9 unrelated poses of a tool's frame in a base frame.
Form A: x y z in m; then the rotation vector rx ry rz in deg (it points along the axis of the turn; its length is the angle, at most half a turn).
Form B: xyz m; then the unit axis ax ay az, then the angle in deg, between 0 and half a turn. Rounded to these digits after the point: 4 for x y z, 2 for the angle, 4 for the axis.
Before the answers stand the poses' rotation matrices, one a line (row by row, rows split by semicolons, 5 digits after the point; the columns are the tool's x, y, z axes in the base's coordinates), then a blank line. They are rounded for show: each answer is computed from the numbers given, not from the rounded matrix.
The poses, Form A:
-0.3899 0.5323 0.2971 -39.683 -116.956 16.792
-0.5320 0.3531 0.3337 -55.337 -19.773 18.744
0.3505 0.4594 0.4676 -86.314 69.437 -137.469
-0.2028 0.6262 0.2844 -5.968 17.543 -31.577
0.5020 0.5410 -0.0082 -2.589 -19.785 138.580
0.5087 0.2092 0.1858 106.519 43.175 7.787
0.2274 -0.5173 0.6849 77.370 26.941 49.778
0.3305 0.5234 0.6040 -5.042 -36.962 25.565
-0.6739 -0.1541 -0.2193 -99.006 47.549 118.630
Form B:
-0.40945 0.35773 -0.83927; 0.57941 0.81255 0.06366; 0.70473 -0.46021 -0.53997
0.89745 -0.11635 -0.42550; 0.41869 0.52840 0.73858; 0.13890 -0.84098 0.52293
-0.52058 -0.33734 0.78435; -0.43110 -0.68909 -0.58250; 0.73699 -0.64137 0.21330
0.80793 0.49896 0.31351; -0.52978 0.84799 0.01568; -0.25803 -0.17876 0.94946
-0.76554 -0.63149 -0.12314; 0.64072 -0.73088 -0.23515; 0.05849 -0.25891 0.96413
0.79322 0.43293 0.42823; 0.55525 -0.22551 -0.80052; -0.25000 0.87276 -0.41926
0.61578 -0.26655 0.74147; 0.76653 -0.01511 -0.64203; 0.18233 0.96370 0.19502
0.70802 -0.37434 -0.59882; 0.42823 0.90184 -0.05746; 0.56155 -0.21575 0.79882
-0.21819 -0.58191 -0.78344; -0.12029 -0.78062 0.61332; -0.96846 0.22806 0.10033

-0.3899 0.5323 0.2971 -0.3184 -0.9383 0.1347 124.64
-0.5320 0.3531 0.3337 -0.8972 -0.3206 0.3039 61.68
0.3505 0.4594 0.4676 -0.4889 0.3933 -0.7786 176.55
-0.2028 0.6262 0.2844 -0.1630 0.4792 -0.8625 36.61
0.5020 0.5410 -0.0082 -0.0185 -0.1413 0.9898 140.01
0.5087 0.2092 0.1858 0.9246 0.3748 0.0676 115.20
0.2274 -0.5173 0.6849 0.8071 0.2810 0.5193 95.86
0.3305 0.5234 0.6040 -0.1115 -0.8173 0.5653 45.22
-0.6739 -0.1541 -0.2193 -0.6124 0.2941 0.7338 161.67

